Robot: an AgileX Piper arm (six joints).
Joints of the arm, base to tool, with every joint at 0 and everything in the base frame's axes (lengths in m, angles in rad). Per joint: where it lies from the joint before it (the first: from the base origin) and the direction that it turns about. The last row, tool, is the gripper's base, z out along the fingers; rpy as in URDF.
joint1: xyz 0 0 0.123 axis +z
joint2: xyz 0 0 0 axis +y
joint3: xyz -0.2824 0 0.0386 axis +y
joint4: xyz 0.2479 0 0.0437 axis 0.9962 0 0.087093
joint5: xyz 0 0 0 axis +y
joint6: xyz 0.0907 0 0.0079 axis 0.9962 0 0.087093
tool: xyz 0 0 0 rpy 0 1.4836 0
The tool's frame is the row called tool.
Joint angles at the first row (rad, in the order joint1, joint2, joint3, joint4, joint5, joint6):
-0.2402 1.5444 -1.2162 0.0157 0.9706 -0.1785
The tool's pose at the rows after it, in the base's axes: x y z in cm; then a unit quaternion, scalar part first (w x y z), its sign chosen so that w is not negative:
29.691 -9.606 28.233 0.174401 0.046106 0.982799 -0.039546
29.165 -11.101 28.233 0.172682 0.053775 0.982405 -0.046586
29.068 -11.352 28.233 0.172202 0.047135 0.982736 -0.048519
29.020 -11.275 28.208 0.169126 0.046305 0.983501 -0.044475
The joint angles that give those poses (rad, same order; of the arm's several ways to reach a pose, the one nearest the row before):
-0.3178 1.5452 -1.2162 0.0205 0.9699 -0.2326
-0.3689 1.5452 -1.2162 0.0216 0.9699 -0.2685
-0.3780 1.5452 -1.2162 0.0237 0.9699 -0.2920
-0.3780 1.5452 -1.2162 0.0306 0.9786 -0.2965

